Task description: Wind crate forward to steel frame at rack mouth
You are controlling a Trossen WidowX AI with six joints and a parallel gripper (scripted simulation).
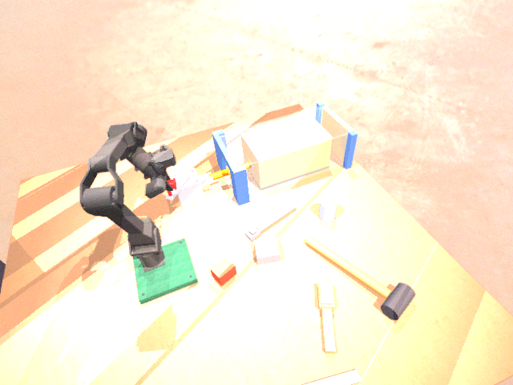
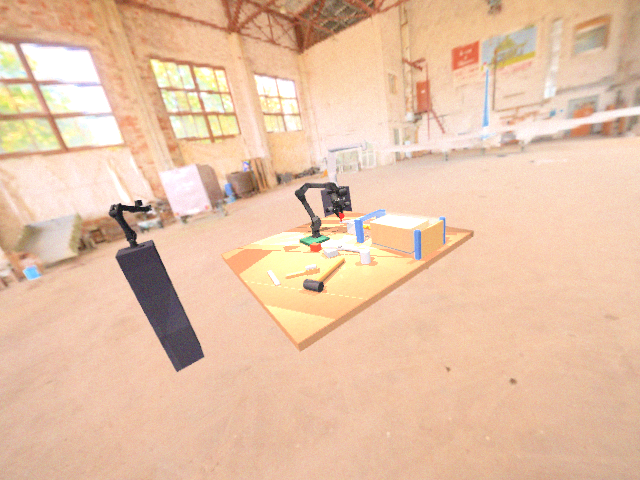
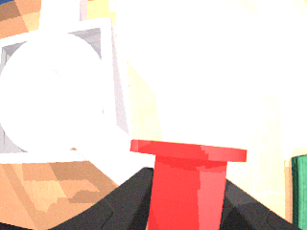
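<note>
Right now the blue steel frame is 220 mm ahead of my gripper tip, 70 mm to the left of it and 30 mm below it. Round my gripper tip: hand winch 100 mm below, 70 mm to the left, 40 mm ahead; then red grip 10 mm behind; then white crank handle 30 mm to the left, 30 mm below, 10 mm ahead.
</note>
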